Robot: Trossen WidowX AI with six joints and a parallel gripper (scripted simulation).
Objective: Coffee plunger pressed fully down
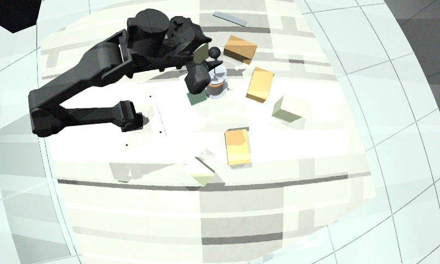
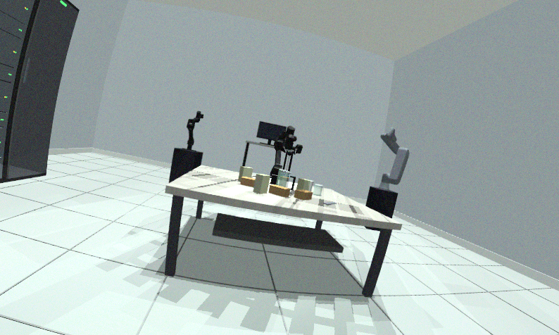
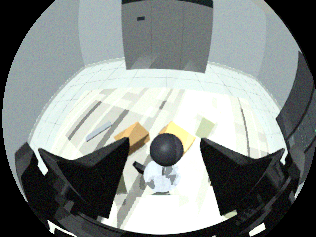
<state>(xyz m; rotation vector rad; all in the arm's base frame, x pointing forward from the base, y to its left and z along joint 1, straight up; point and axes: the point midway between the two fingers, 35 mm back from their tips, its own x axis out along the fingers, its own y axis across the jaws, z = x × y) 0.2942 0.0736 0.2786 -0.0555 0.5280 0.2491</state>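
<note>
My gripper tip is now 14 cm above the glass coffee press and 1 cm to the right of it. From my gripper tip the other things lie so: thin flat strip 32 cm to the left, 27 cm below, 10 cm ahead.
</note>
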